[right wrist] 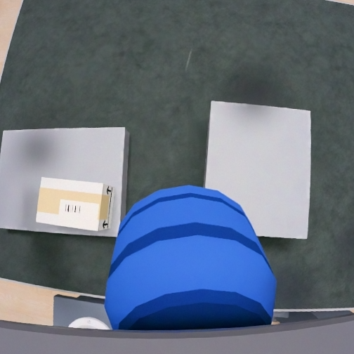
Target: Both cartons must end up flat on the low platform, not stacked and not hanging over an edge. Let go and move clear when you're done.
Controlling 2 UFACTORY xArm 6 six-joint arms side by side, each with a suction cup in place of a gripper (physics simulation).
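Note:
A white carton with a tan band and a barcode label lies flat on the left grey platform, near that platform's lower right corner and inside its edges. A second grey platform stands to the right, and its visible top bears no carton. I cannot tell for sure which platform is the low one. The second carton does not show in this view. My right gripper, a blue suction cup, is open, with no carton showing at it. It hangs between the two platforms and hides the right one's lower left corner. My left gripper is not in view.
A dark green mat lies under both platforms, with a light wood surface beyond its edge. A grey-blue base with a white round part shows at the lower left. A grey curved edge crosses the bottom of the view.

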